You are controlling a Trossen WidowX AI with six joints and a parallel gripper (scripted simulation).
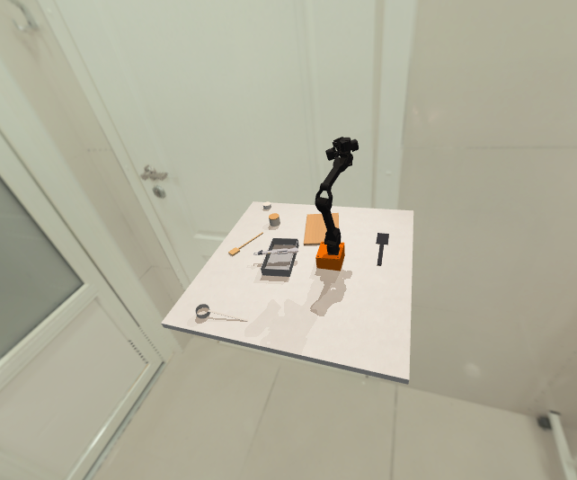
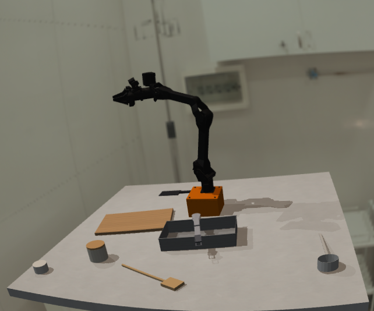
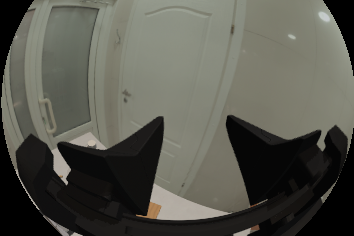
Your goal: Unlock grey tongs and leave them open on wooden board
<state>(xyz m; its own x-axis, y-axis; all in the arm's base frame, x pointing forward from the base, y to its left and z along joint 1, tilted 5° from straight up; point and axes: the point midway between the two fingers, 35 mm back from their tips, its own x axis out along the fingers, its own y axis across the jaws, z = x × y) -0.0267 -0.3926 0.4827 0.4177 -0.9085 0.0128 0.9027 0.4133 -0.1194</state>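
Right now my gripper tip is 32 cm short of the grey roasting tin, 42 cm to the right of it and 57 cm above it. The rest, counted from my gripper tip: black spatula: 29 cm behind, 20 cm to the left, 60 cm below; then wooden board: 13 cm ahead, 6 cm to the left, 59 cm below; then lidded canister: 50 cm ahead, 3 cm to the left, 57 cm below.
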